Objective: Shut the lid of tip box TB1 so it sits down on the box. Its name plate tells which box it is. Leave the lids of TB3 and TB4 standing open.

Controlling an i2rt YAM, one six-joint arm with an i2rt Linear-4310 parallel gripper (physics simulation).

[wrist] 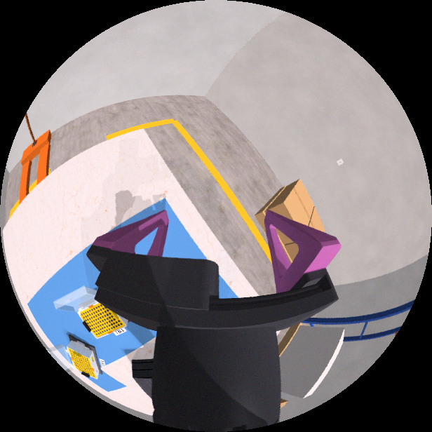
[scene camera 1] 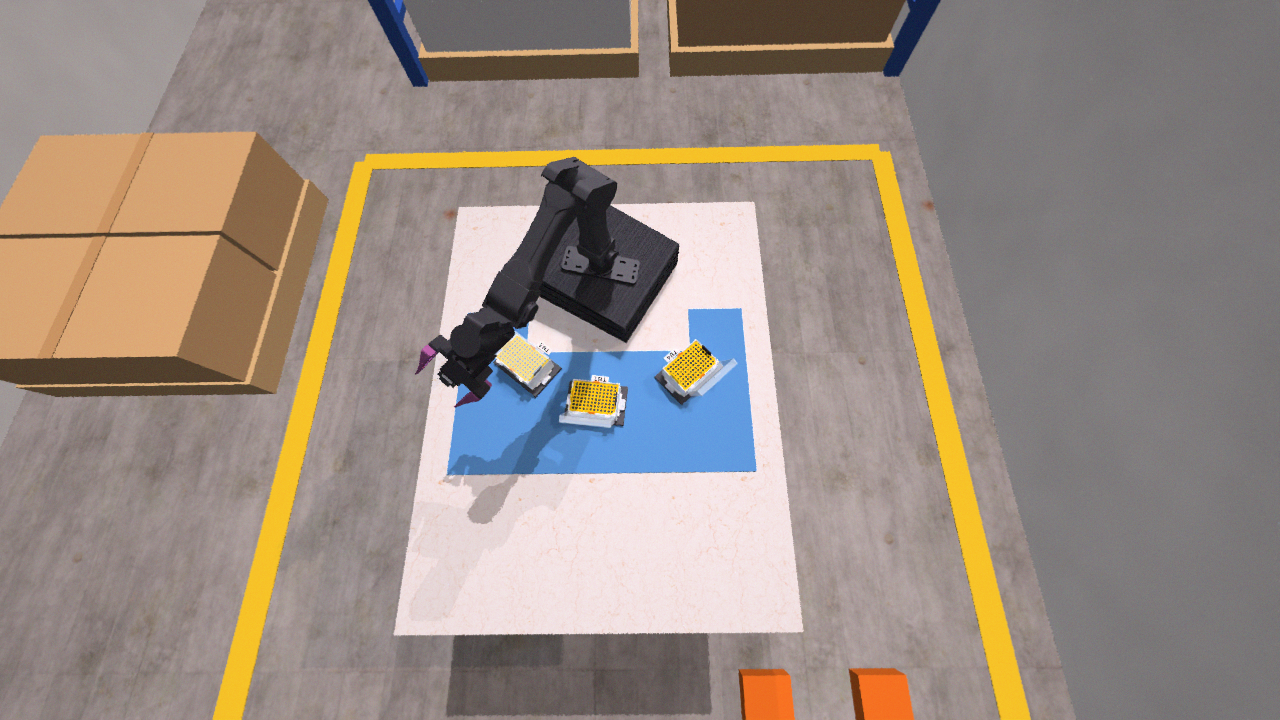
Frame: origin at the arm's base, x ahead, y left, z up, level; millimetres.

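Where they show: gripper, fingertip midpoint: (scene camera 1: 436, 389); arm's base, origin of the base link: (scene camera 1: 600, 266).
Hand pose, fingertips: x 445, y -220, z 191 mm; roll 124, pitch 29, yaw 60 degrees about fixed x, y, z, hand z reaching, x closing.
Note:
Each offset is from my fingertips to the top centre of the thing. "spot": to the spot under its first point. Level surfaces: height alone.
Three tip boxes stand on the blue mat {dz -303 mm} (scene camera 1: 680, 447) (wrist: 181, 232). The left box {dx -182, dy +71, dz -226 mm} (scene camera 1: 524, 360) has a pale see-through lid lying down over its yellow rack; it does not show in the wrist view. The middle box {dx -103, dy +272, dz -229 mm} (scene camera 1: 593, 397) (wrist: 102, 319) has its clear lid {spot: dx -25, dy +280, dz -159 mm} (scene camera 1: 586, 420) (wrist: 75, 298) standing open on its front side. The right box {dx -232, dy +497, dz -229 mm} (scene camera 1: 691, 368) (wrist: 83, 360), whose plate looks like TB4, has its lid {spot: dx -181, dy +558, dz -159 mm} (scene camera 1: 716, 377) standing open. The left and middle plates are too small to read surely. My gripper (scene camera 1: 438, 388) (wrist: 216, 215) is open and empty, raised left of the left box, apart from it.
The black arm base (scene camera 1: 652, 259) stands on the pale table {dz -306 mm} (scene camera 1: 608, 555) (wrist: 90, 200) behind the boxes. Cardboard boxes (scene camera 1: 116, 259) (wrist: 300, 200) stand on the floor at the left. Orange bars (scene camera 1: 766, 694) (wrist: 44, 157) show beyond the table's front.

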